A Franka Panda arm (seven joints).
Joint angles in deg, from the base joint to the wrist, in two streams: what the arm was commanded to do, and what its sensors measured. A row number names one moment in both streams.
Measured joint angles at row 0: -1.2 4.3 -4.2 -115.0 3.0 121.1 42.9
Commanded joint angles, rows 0 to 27: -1.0 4.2 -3.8 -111.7 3.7 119.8 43.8; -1.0 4.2 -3.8 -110.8 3.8 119.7 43.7; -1.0 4.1 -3.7 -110.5 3.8 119.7 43.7; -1.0 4.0 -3.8 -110.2 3.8 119.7 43.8; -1.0 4.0 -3.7 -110.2 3.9 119.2 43.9; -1.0 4.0 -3.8 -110.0 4.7 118.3 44.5; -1.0 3.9 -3.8 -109.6 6.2 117.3 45.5; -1.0 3.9 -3.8 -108.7 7.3 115.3 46.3; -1.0 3.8 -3.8 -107.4 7.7 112.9 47.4; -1.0 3.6 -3.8 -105.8 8.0 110.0 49.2; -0.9 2.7 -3.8 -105.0 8.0 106.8 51.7; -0.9 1.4 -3.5 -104.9 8.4 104.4 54.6; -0.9 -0.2 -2.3 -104.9 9.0 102.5 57.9; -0.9 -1.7 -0.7 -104.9 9.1 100.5 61.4; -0.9 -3.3 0.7 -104.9 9.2 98.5 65.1; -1.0 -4.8 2.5 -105.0 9.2 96.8 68.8; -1.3 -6.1 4.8 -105.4 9.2 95.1 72.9; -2.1 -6.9 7.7 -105.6 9.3 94.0 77.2; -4.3 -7.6 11.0 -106.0 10.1 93.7 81.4; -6.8 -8.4 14.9 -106.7 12.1 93.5 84.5; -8.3 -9.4 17.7 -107.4 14.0 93.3 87.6; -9.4 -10.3 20.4 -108.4 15.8 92.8 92.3; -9.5 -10.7 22.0 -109.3 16.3 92.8 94.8; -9.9 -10.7 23.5 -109.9 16.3 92.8 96.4; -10.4 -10.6 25.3 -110.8 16.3 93.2 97.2; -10.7 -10.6 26.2 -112.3 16.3 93.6 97.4; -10.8 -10.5 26.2 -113.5 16.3 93.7 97.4; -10.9 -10.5 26.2 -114.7 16.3 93.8 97.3
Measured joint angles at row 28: -8.8 -9.7 24.7 -110.7 15.2 93.6 96.8
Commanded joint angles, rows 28 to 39: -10.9 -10.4 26.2 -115.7 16.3 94.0 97.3; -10.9 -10.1 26.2 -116.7 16.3 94.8 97.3; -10.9 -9.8 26.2 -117.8 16.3 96.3 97.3; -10.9 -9.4 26.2 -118.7 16.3 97.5 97.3; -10.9 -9.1 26.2 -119.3 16.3 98.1 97.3; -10.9 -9.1 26.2 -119.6 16.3 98.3 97.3; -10.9 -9.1 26.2 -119.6 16.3 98.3 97.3; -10.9 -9.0 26.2 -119.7 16.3 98.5 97.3; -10.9 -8.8 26.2 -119.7 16.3 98.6 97.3; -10.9 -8.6 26.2 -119.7 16.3 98.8 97.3; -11.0 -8.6 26.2 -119.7 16.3 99.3 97.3; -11.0 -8.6 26.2 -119.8 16.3 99.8 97.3
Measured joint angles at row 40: -10.1 -8.3 25.4 -119.5 15.2 98.2 97.1
